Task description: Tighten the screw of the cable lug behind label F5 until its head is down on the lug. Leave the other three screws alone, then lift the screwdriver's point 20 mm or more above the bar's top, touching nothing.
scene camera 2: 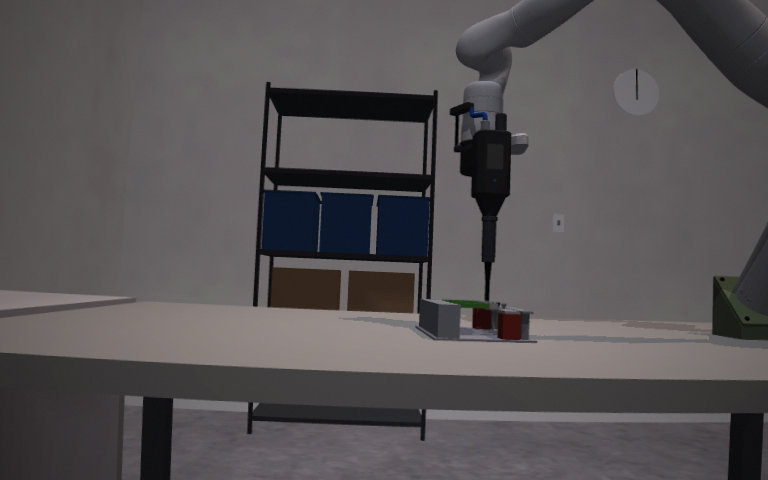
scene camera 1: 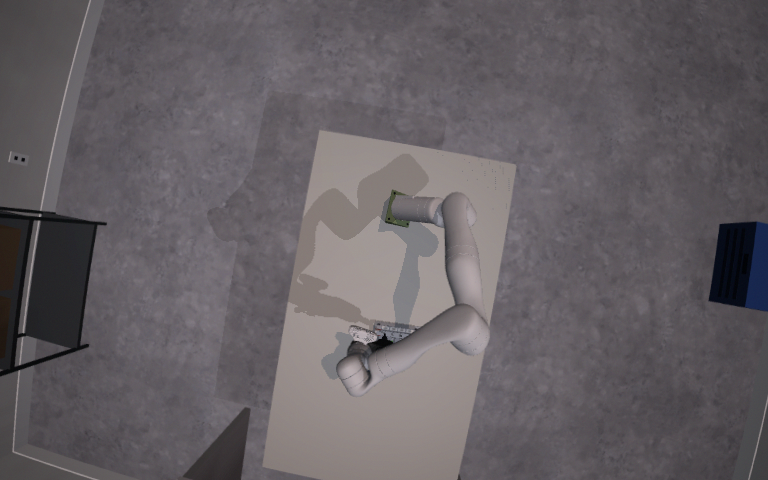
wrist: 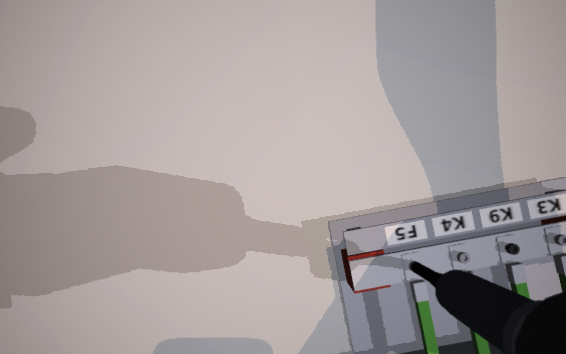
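Note:
The screwdriver hangs upright in scene camera 2. It has no fingers to be open or shut. In the wrist view its point is at the lug behind the label F5 and covers that screw, so the head's height and any contact cannot be made out. The screws behind K4, K9 and K3 show apart from the bit; the K9 one looks dark. A green cable runs from the F5 lug. In scene camera 1 the arm hides much of the assembly.
A grey block stands at the left of the assembly in scene camera 2, and a red support stands near its right end. The arm's green base bracket stands on the table at the right. A shelf rack stands behind.

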